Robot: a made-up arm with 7 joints. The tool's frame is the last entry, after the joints.
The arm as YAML. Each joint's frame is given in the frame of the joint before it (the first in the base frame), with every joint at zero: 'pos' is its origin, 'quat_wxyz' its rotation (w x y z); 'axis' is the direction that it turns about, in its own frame. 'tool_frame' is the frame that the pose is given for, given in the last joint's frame.
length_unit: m
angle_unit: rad
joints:
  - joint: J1
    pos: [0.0, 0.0, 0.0]
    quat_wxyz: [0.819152, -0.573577, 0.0, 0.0]
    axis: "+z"
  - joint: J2
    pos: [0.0, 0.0, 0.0]
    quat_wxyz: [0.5, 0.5, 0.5, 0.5]
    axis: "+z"
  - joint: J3
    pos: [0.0, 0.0, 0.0]
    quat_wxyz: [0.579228, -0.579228, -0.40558, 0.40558]
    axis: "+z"
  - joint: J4
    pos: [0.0, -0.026, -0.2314]
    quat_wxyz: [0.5, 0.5, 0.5, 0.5]
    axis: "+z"
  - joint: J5
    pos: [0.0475, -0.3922, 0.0]
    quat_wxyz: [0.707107, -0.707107, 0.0, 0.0]
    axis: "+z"
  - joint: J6
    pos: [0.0, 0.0, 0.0]
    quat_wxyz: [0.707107, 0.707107, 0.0, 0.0]
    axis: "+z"
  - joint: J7
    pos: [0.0, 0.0, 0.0]
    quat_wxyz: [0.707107, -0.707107, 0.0, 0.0]
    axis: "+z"
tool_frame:
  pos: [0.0, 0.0, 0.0]
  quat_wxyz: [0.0, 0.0, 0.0, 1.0]
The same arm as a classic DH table. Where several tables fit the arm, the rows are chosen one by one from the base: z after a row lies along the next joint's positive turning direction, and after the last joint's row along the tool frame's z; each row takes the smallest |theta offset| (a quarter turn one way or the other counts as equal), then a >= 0, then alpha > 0; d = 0 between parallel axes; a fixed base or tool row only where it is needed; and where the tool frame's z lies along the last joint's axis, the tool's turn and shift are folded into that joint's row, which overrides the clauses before.
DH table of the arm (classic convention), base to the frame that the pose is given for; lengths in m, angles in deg. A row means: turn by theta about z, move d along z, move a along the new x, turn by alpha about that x. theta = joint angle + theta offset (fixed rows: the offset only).
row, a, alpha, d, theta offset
base (fixed), 0, -70, 0, 0
J1, 0, 90, 0, 90
J2, 0, -90, 0, 70
J3, 0.026, -90, -0.2314, -90
J4, -0.0475, 90, 0, 0
J5, 0, -90, -0.3922, 0
J6, 0, 90, 0, 0
J7, 0, 0, 0, 0

